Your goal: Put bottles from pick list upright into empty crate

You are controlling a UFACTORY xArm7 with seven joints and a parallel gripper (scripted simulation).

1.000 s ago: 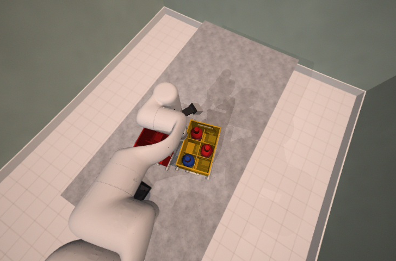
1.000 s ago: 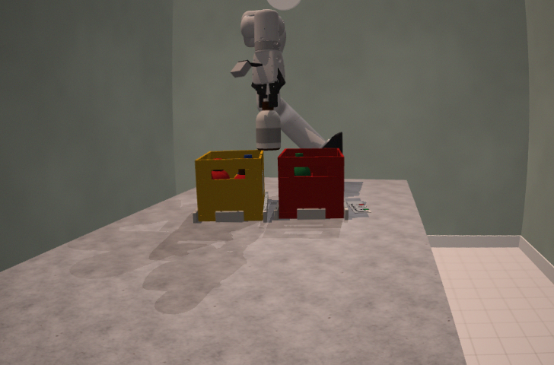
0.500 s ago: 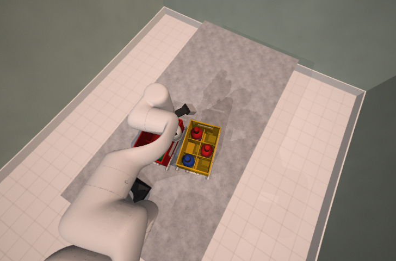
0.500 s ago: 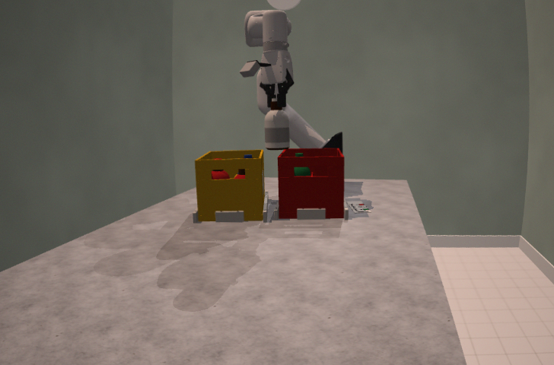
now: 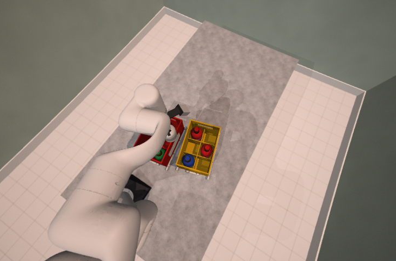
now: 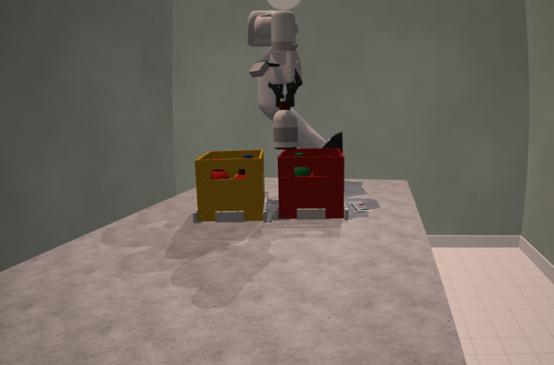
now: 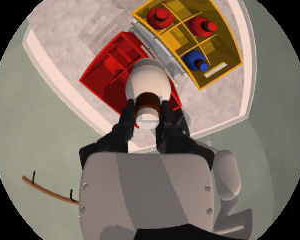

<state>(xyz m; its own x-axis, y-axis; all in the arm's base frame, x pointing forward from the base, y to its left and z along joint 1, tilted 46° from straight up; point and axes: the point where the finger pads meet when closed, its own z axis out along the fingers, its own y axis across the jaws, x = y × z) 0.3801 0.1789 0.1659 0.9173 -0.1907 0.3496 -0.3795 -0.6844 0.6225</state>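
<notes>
My hand is 70 mm above the white bottle. The rest, counted from my hand: blue bottle 30 mm behind, 150 mm to the right, 250 mm below; green-labelled bottle 110 mm behind, 250 mm below; red crate 40 mm behind, 70 mm to the left, 250 mm below.
</notes>
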